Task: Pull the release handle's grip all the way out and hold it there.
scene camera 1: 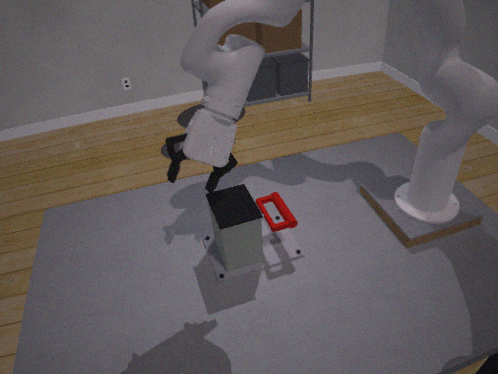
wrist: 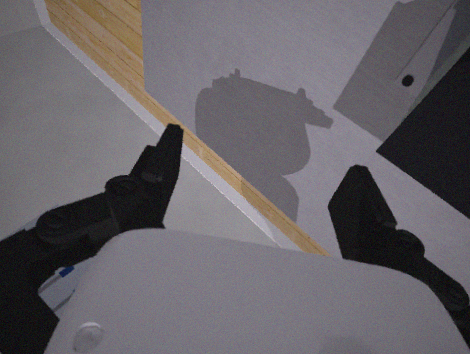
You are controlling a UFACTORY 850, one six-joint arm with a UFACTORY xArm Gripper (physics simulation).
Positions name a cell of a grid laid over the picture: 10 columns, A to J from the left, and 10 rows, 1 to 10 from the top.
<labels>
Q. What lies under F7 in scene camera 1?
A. A base plate.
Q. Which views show the gripper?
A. Scene camera 1 and the wrist view: all of them.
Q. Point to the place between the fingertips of the gripper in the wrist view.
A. At F5
</labels>
